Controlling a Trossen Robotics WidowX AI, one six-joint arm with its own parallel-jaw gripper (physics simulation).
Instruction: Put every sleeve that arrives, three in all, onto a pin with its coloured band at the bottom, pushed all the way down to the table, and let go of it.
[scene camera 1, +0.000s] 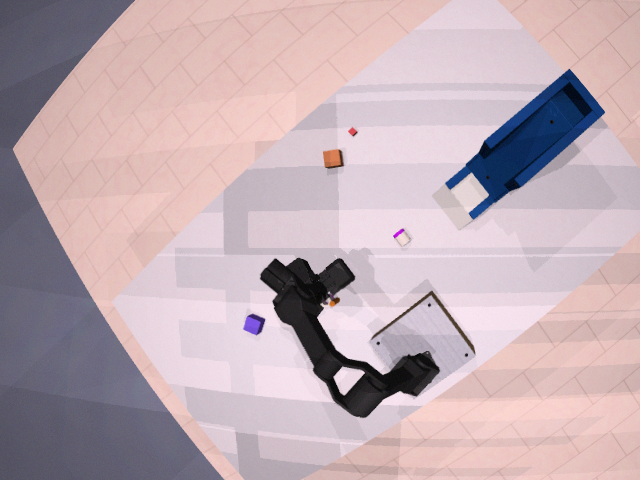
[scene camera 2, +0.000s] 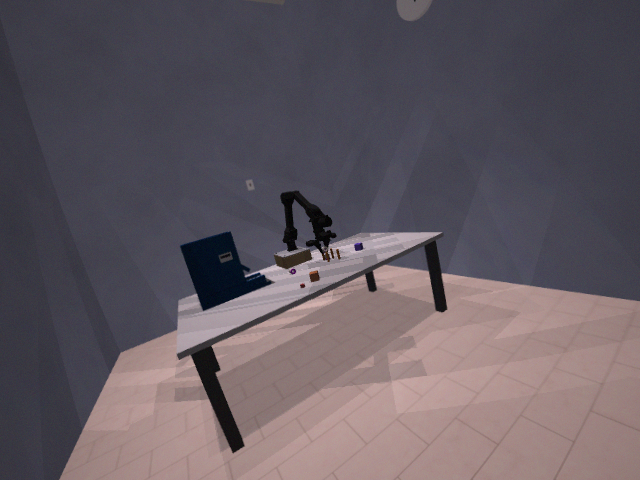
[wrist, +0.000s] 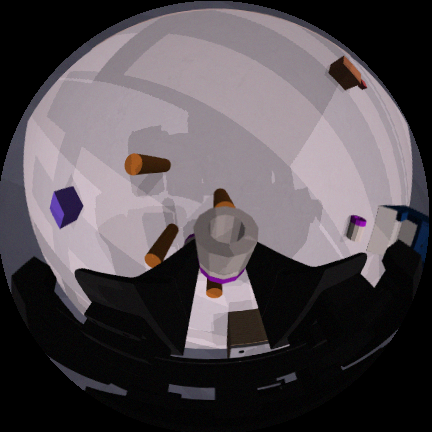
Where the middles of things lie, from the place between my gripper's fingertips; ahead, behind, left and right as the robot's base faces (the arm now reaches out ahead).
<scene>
Now: the purple cube (wrist: 65, 206) 23 cm to the left of my hand and 3 cm below it.
</scene>
